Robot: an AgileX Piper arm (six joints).
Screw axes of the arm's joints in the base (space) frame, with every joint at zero. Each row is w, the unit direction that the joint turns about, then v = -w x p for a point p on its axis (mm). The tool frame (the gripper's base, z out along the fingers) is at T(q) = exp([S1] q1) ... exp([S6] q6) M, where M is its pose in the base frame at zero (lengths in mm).
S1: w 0 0 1 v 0 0 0
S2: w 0 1 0 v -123 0 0
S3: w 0 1 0 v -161.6 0 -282.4
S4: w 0.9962 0 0.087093 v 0 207.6 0
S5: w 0 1 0 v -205.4 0 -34.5
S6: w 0.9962 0 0.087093 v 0 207.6 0
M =
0.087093 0 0.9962 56.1
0 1 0 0
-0.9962 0 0.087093 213.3
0 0 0 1
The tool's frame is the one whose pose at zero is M.
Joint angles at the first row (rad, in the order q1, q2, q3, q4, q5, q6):
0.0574 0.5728 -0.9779 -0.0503 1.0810 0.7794
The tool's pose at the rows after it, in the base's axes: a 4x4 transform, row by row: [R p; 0 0 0 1], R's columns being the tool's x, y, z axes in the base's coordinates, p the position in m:
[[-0.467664 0.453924 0.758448 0.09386], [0.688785 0.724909 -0.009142 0.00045], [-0.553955 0.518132 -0.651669 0.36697], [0 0 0 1]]
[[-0.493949 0.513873 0.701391 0.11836], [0.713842 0.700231 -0.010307 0.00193], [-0.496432 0.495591 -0.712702 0.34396], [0 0 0 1]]
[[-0.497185 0.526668 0.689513 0.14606], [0.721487 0.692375 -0.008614 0.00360], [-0.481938 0.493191 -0.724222 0.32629], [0 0 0 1]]
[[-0.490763 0.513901 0.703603 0.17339], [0.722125 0.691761 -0.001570 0.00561], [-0.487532 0.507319 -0.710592 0.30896], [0 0 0 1]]
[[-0.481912 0.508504 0.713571 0.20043], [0.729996 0.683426 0.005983 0.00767], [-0.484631 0.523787 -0.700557 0.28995], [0 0 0 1]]
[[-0.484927 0.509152 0.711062 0.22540], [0.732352 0.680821 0.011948 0.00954], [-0.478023 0.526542 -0.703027 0.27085], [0 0 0 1]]
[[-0.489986 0.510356 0.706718 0.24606], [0.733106 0.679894 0.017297 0.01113], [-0.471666 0.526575 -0.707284 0.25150], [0 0 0 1]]
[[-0.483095 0.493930 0.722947 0.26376], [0.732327 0.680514 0.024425 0.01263], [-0.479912 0.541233 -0.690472 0.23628], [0 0 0 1]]
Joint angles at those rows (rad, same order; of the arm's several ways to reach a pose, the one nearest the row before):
0.0515 0.6365 -0.8891 -0.0555 1.0512 0.8211
0.0525 0.7195 -0.8291 -0.0563 0.9920 0.8633
0.0526 0.8154 -0.7885 -0.0586 0.8721 0.8818
0.0526 0.9128 -0.7521 -0.0586 0.7184 0.8884
0.0525 1.0229 -0.7266 -0.0586 0.5683 0.9045
0.0526 1.1383 -0.7196 -0.0586 0.4491 0.9116
0.0525 1.2437 -0.7160 -0.0586 0.3459 0.9153
0.0525 1.3317 -0.7160 -0.0585 0.2341 0.9153

